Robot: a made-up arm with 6 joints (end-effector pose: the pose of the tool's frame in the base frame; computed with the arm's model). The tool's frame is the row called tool. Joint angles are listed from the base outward.
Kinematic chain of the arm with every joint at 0, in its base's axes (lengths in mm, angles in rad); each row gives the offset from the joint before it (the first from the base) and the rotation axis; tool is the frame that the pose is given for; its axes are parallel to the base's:
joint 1: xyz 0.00 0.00 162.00 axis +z
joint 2: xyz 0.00 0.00 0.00 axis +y
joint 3: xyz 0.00 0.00 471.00 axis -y
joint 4: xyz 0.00 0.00 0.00 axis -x
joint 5: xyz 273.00 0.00 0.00 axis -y
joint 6: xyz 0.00 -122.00 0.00 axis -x
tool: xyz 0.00 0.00 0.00
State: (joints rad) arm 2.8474 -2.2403 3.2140 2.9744 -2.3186 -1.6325
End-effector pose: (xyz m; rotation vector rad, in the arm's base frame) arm 0.1277 -0.1644 -0.3178 0.8282 -1.3011 1.0475
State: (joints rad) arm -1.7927 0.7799 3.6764 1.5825 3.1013 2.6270
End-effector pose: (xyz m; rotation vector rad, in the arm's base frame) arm -0.0067 -0.0362 0.4448 -0.5404 1.0315 -1.4470
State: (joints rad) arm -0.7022 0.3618 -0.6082 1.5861 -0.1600 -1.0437
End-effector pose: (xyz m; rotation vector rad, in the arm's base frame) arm 0.3231 -0.2709 0.4463 -0.2043 1.1353 -0.5053
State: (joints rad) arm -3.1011 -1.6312 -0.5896 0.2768 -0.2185 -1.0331
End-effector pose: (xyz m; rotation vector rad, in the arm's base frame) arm 0.3561 0.1319 0.3861 -1.0893 -1.0363 -2.4288
